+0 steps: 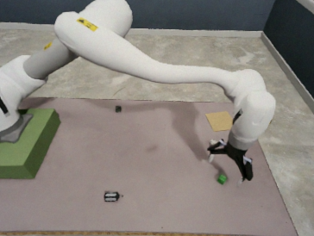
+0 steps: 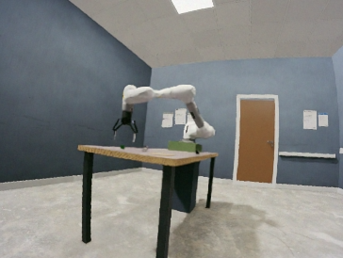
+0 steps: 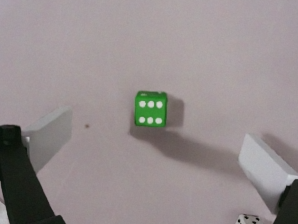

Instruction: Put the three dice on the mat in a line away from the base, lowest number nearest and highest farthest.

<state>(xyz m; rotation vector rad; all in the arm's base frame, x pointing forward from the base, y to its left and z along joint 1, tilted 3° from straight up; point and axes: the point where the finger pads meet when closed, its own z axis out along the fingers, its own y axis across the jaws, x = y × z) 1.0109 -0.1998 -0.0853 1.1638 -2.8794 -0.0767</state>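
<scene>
Right now my hand is 60 mm above the green die and 10 mm to the left of it. From my hand the other things lie so: white die: 190 mm to the left, 60 mm below; mat: 360 mm to the left, 80 mm ahead, 70 mm below; black die: 530 mm behind, 440 mm to the left, 60 mm below.
</scene>
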